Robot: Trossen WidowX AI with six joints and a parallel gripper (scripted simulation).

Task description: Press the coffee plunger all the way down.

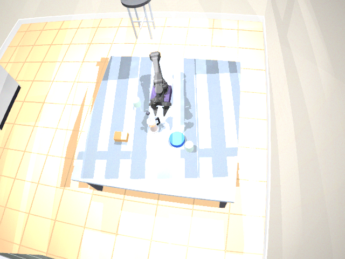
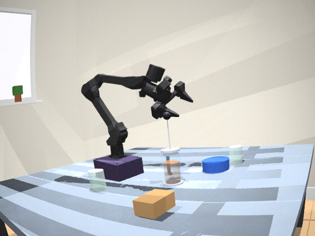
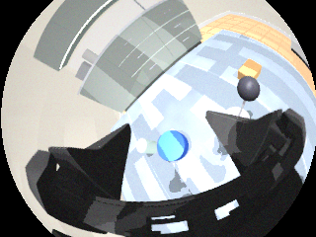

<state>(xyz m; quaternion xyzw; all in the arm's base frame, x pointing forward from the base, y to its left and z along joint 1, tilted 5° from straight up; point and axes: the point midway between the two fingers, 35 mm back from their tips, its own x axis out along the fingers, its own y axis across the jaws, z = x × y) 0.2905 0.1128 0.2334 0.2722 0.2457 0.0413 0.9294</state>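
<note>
The glass coffee press lies 20 mm behind my gripper tip, 90 mm to the right of it and 150 mm below it. Also, from my gripper tip: blue flat cylinder (40 mm ahead, 120 mm to the left, 250 mm below); then orange block (150 mm ahead, 330 mm to the right, 250 mm below).
</note>
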